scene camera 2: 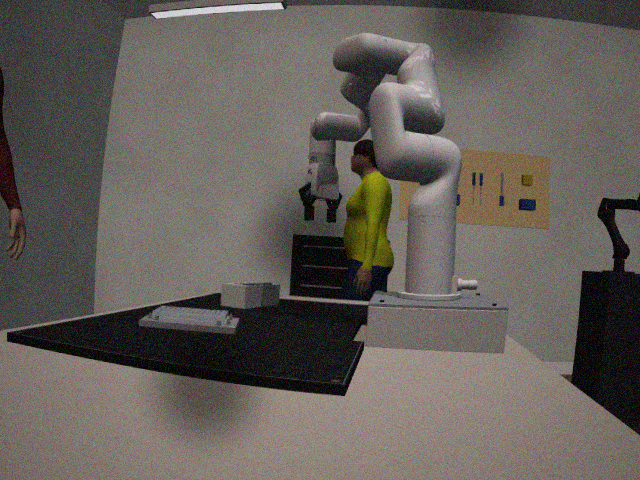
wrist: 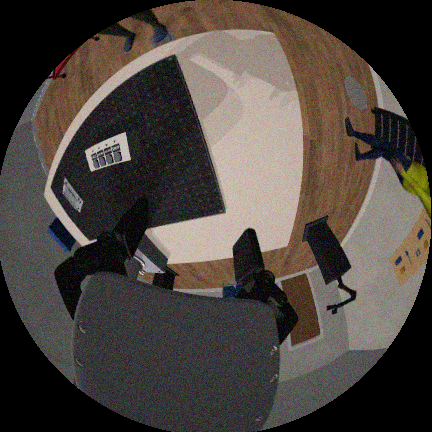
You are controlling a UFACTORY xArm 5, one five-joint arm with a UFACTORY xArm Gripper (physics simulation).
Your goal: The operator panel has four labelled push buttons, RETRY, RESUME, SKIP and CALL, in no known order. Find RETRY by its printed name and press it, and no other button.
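Pixels of known places: gripper, fingertip midpoint: [scene camera 2: 320, 221] [wrist: 194, 225]; arm's base at its link origin: [scene camera 2: 428, 297] [wrist: 132, 258].
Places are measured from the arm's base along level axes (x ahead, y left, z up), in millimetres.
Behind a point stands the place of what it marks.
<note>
The operator panel [wrist: 125, 156] @(z -14, x 330, y -339 mm) is a pale plate on the black mat in the wrist view, upper left of my fingers, with a row of several dark buttons [wrist: 109, 156] @(z -11, x 360, y -298 mm). Small printing beside the buttons is too small to read, so I cannot tell which one is RETRY. My gripper [scene camera 2: 320, 212] @(z 160, x 225, y -494 mm) [wrist: 194, 225] @(z 160, x 225, y -494 mm) is open and empty, pointing down high above the table and well apart from the panel. In the scene view a low grey object [scene camera 2: 188, 320] @(z -52, x 423, y 161 mm) and a pale box [scene camera 2: 241, 295] @(z -37, x 391, y -199 mm) stand on the mat; their button faces and labels cannot be made out.
A second, grey device [wrist: 73, 195] @(z -45, x 411, y 75 mm) lies near the mat's left edge in the wrist view. The black mat [scene camera 2: 289, 356] @(z -67, x 244, y 305 mm) [wrist: 175, 175] @(z -67, x 214, y -397 mm) lies on the pale table [scene camera 2: 439, 413] @(z -80, x 78, y 500 mm) [wrist: 260, 175] @(z -80, x 122, y -607 mm). The robot base [scene camera 2: 436, 329] @(z -44, x 9, y 135 mm) stands at the mat's right side in the scene view. A person in yellow [scene camera 2: 369, 217] stands behind.
</note>
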